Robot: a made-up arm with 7 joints. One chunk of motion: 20 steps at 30 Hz.
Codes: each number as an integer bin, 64 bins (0 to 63) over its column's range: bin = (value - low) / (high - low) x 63, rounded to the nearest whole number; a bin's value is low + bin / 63 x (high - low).
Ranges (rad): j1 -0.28..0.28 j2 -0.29..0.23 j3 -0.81..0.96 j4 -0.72..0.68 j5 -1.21..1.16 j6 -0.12..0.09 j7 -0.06..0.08
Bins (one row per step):
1: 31 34 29 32 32 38 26
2: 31 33 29 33 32 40 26
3: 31 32 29 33 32 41 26
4: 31 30 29 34 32 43 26
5: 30 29 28 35 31 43 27
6: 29 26 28 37 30 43 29
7: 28 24 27 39 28 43 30
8: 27 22 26 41 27 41 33
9: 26 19 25 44 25 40 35
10: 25 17 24 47 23 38 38
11: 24 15 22 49 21 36 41
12: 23 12 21 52 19 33 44
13: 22 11 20 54 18 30 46
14: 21 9 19 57 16 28 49
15: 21 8 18 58 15 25 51
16: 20 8 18 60 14 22 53
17: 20 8 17 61 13 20 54
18: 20 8 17 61 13 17 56
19: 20 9 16 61 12 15 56
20: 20 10 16 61 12 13 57
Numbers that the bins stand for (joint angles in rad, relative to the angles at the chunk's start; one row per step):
1: -0.0044 -0.0094 0.0048 -0.0089 -0.0062 0.0067 -0.0022
2: -0.0044 -0.0176 0.0048 0.0133 -0.0062 0.0133 -0.0022
3: -0.0044 -0.0259 0.0048 0.0133 -0.0062 0.0167 -0.0022
4: -0.0044 -0.0424 0.0048 0.0356 -0.0062 0.0233 -0.0022
5: -0.0133 -0.0506 -0.0233 0.0578 -0.0438 0.0233 0.0000
6: -0.0222 -0.0754 -0.0233 0.1022 -0.0814 0.0233 0.0044
7: -0.0311 -0.0919 -0.0514 0.1467 -0.1567 0.0233 0.0067
8: -0.0400 -0.1084 -0.0795 0.1911 -0.1943 0.0167 0.0133
9: -0.0489 -0.1332 -0.1076 0.2578 -0.2695 0.0133 0.0178
10: -0.0578 -0.1497 -0.1357 0.3244 -0.3448 0.0067 0.0244
11: -0.0667 -0.1662 -0.1919 0.3689 -0.4200 0.0000 0.0311
12: -0.0756 -0.1910 -0.2200 0.4356 -0.4952 -0.0100 0.0378
13: -0.0844 -0.1992 -0.2481 0.4800 -0.5329 -0.0200 0.0422
14: -0.0933 -0.2157 -0.2762 0.5467 -0.6081 -0.0267 0.0489
15: -0.0933 -0.2240 -0.3043 0.5689 -0.6457 -0.0367 0.0533
16: -0.1022 -0.2240 -0.3043 0.6133 -0.6833 -0.0467 0.0578
17: -0.1022 -0.2240 -0.3324 0.6356 -0.7210 -0.0533 0.0600
18: -0.1022 -0.2240 -0.3324 0.6356 -0.7210 -0.0633 0.0644
19: -0.1022 -0.2157 -0.3605 0.6356 -0.7586 -0.0700 0.0644
20: -0.1022 -0.2075 -0.3605 0.6356 -0.7586 -0.0767 0.0667

